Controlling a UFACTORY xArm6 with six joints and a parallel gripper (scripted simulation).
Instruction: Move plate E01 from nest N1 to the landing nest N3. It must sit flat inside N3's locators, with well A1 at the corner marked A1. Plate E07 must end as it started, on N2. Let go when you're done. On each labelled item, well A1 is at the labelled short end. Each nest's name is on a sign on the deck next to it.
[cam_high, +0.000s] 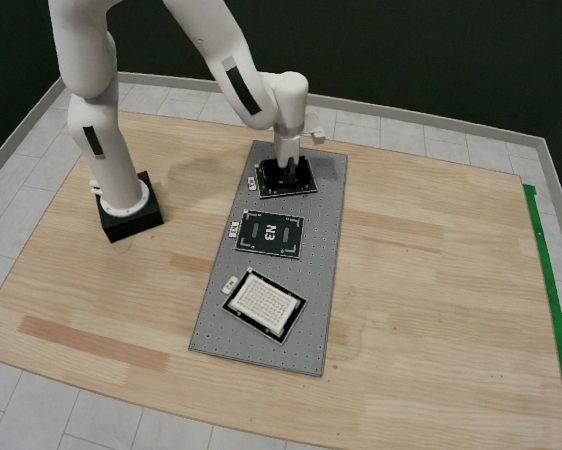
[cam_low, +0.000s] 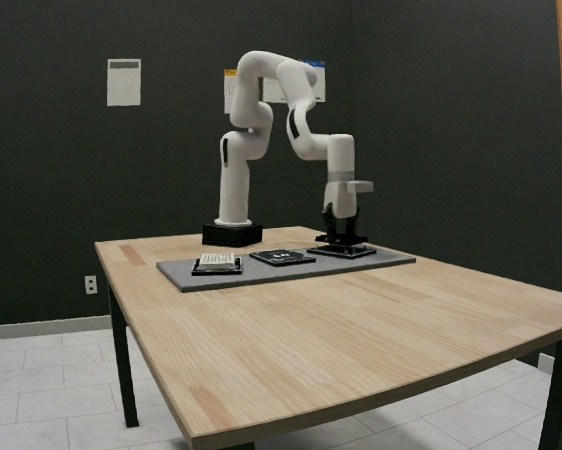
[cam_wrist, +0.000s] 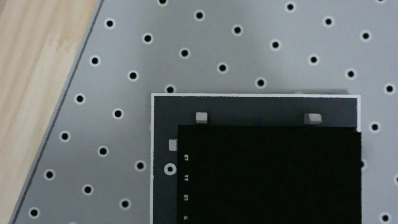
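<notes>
My gripper is now 190 mm to the left of the nest N3, 50 mm above it and 20 mm past it. The rest, counted from my hand: black plate E01: 10 mm below; then white plate E07: 380 mm to the right, 30 mm below, 10 mm behind.
</notes>
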